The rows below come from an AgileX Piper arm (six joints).
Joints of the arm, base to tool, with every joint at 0 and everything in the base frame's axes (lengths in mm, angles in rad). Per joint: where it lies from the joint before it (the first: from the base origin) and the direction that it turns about. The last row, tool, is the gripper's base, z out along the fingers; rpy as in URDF.
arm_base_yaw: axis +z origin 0 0 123
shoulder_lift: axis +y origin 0 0 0
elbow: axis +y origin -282.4 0 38.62
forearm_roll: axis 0.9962 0 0.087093 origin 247.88 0 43.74
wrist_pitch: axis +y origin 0 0 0
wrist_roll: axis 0.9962 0 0.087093 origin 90.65 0 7.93
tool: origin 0 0 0 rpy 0 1.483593 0
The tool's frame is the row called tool.
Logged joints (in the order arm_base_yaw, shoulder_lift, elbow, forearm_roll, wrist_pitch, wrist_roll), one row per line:
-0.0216, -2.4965, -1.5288, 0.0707, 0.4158, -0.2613
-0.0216, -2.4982, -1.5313, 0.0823, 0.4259, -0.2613
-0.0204, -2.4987, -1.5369, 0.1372, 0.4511, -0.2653
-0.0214, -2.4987, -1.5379, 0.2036, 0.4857, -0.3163
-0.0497, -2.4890, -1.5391, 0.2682, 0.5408, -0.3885
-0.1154, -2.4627, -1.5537, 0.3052, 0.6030, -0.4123
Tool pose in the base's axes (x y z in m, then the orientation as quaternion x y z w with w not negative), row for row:
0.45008, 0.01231, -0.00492, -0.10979, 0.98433, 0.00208, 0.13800
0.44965, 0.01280, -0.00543, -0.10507, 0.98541, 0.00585, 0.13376
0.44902, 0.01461, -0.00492, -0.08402, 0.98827, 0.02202, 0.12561
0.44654, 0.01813, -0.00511, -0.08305, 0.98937, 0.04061, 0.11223
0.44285, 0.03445, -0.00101, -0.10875, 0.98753, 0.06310, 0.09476
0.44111, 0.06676, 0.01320, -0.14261, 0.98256, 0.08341, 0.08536
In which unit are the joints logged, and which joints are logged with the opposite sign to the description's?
The joints are logged in radians. Opposite sign: arm_base_yaw, shoulder_lift.
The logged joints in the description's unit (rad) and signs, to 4 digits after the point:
0.0216, 2.4965, -1.5288, 0.0707, 0.4158, -0.2613
0.0216, 2.4982, -1.5313, 0.0823, 0.4259, -0.2613
0.0204, 2.4987, -1.5369, 0.1372, 0.4511, -0.2653
0.0214, 2.4987, -1.5379, 0.2036, 0.4857, -0.3163
0.0497, 2.4890, -1.5391, 0.2682, 0.5408, -0.3885
0.1154, 2.4627, -1.5537, 0.3052, 0.6030, -0.4123

